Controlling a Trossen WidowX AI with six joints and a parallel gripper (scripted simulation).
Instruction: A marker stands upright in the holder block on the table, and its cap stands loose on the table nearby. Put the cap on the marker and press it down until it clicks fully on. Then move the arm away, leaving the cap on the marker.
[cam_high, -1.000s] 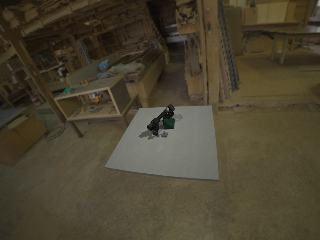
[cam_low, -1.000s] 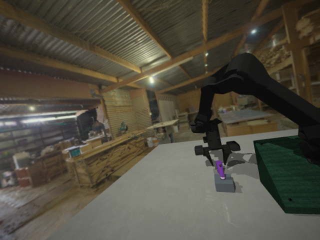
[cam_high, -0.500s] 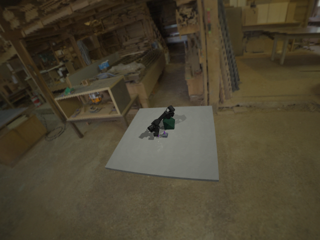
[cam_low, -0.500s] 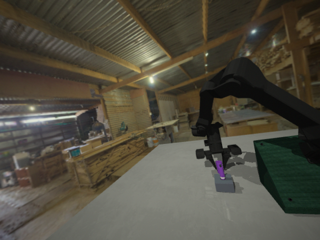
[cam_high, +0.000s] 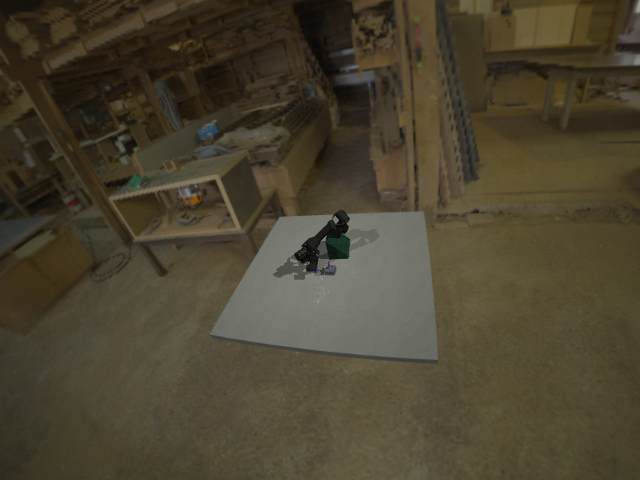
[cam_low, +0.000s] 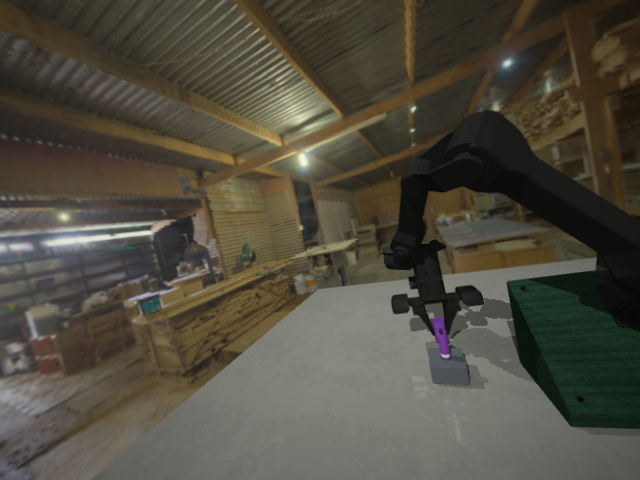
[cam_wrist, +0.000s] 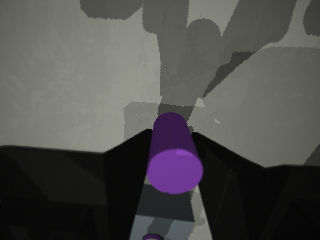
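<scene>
My gripper tip is 10 cm to the right of the grey holder block and 1 cm above it. Round my gripper tip: purple marker cap: 1 cm above.
</scene>
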